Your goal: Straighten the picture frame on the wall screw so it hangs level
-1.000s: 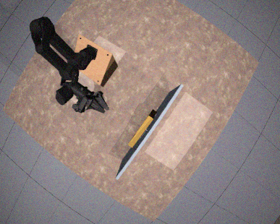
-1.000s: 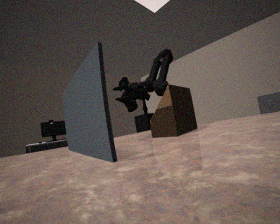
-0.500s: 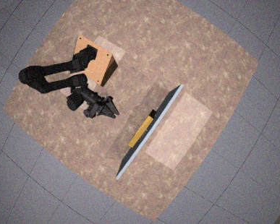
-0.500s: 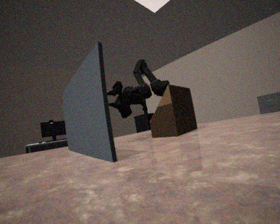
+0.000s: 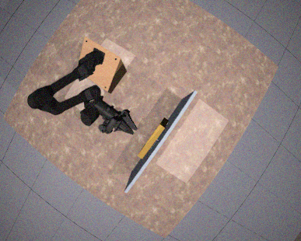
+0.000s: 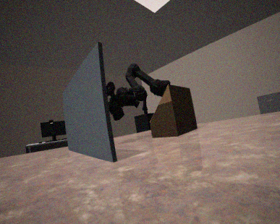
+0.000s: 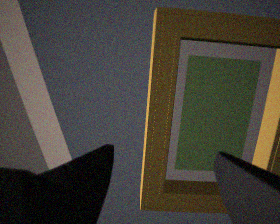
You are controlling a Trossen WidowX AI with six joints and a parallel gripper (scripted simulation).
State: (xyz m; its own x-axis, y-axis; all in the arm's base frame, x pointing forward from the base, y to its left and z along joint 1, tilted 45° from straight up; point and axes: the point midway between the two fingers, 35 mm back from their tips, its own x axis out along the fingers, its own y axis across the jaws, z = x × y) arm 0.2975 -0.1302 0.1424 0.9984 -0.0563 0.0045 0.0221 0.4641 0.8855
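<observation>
Now: gripper tip 90 mm short of the picture frame, 20 mm to the right of it and 50 mm above it. Round my gripper tip: blue-grey wall panel 100 mm ahead, 20 mm to the left, 60 mm below.
</observation>
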